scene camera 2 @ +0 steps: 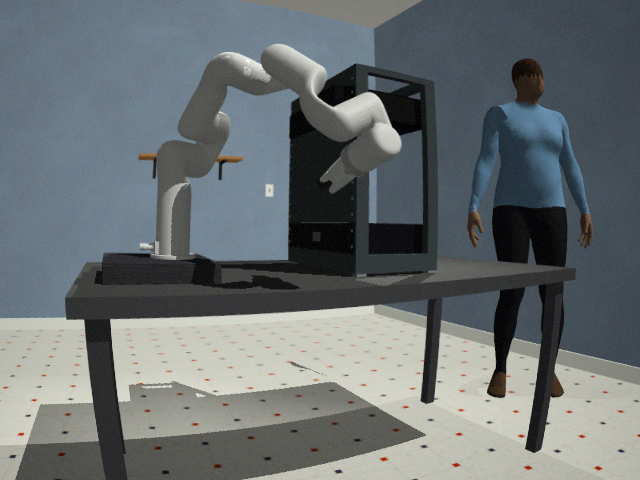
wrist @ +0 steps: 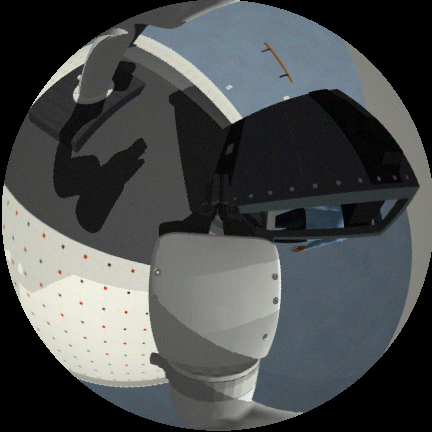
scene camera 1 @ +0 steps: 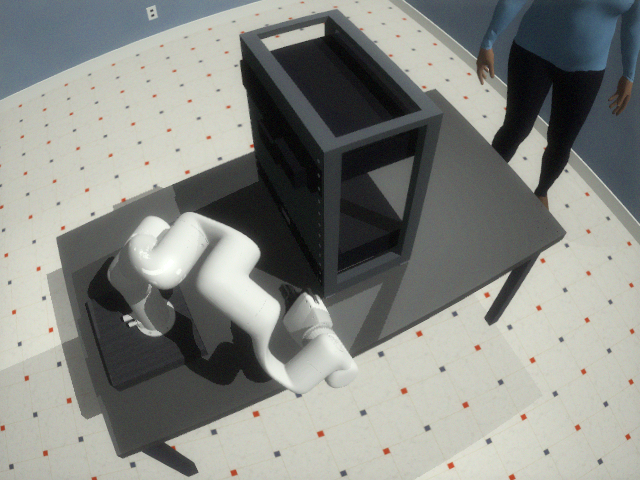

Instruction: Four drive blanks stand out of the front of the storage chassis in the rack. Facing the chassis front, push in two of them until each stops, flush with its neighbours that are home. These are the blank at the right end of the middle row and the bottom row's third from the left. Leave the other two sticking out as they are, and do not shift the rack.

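Pixels of known places: gripper, fingertip midpoint: [scene camera 2: 321, 183] [wrist: 219, 181] [scene camera 1: 284, 286]; arm's base, origin of the base link: [scene camera 2: 172, 257] [wrist: 92, 89] [scene camera 1: 155, 317].
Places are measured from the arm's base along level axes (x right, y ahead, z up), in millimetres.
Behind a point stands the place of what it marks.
The rack [scene camera 1: 330, 217] @(y 504, x 98, z 339 mm) [scene camera 2: 361, 217] @(y 504, x 97, z 112 mm) [wrist: 325, 194] @(y 489, x 99, z 315 mm) stands upright on the table. Dark shapes [scene camera 1: 283, 155] @(y 431, x 13, z 494 mm) stick out of its front in scene camera 1; the single drive blanks, their rows and their depth cannot be told apart in the shade. A dark upper unit [scene camera 2: 337, 94] @(y 443, x 69, z 465 mm) [wrist: 356, 117] @(y 429, x -41, z 441 mm) sits high in the rack, partly behind the arm in scene camera 2. My gripper [scene camera 1: 290, 291] @(y 365, x 149, z 194 mm) [scene camera 2: 324, 184] @(y 365, x 149, z 194 mm) [wrist: 219, 181] @(y 365, x 149, z 194 mm) is shut and empty. It is near the rack's right front post, above the table and below the upper unit. Contact with the rack cannot be told.
A low unit [scene camera 2: 333, 236] @(y 477, x -33, z 57 mm) with a small square mark sits at the rack's bottom. The arm's dark base plate [scene camera 1: 149, 361] @(y -54, x 129, z -1 mm) [scene camera 2: 139, 271] @(y -90, x 160, z -20 mm) stands on the table [scene camera 1: 480, 206] @(y 1116, x -14, z -51 mm) [scene camera 2: 206, 304] @(y 52, x 328, z -70 mm). A person [scene camera 1: 558, 41] [scene camera 2: 532, 155] stands behind the table. A wall shelf [scene camera 2: 230, 159] [wrist: 278, 61] hangs beyond.
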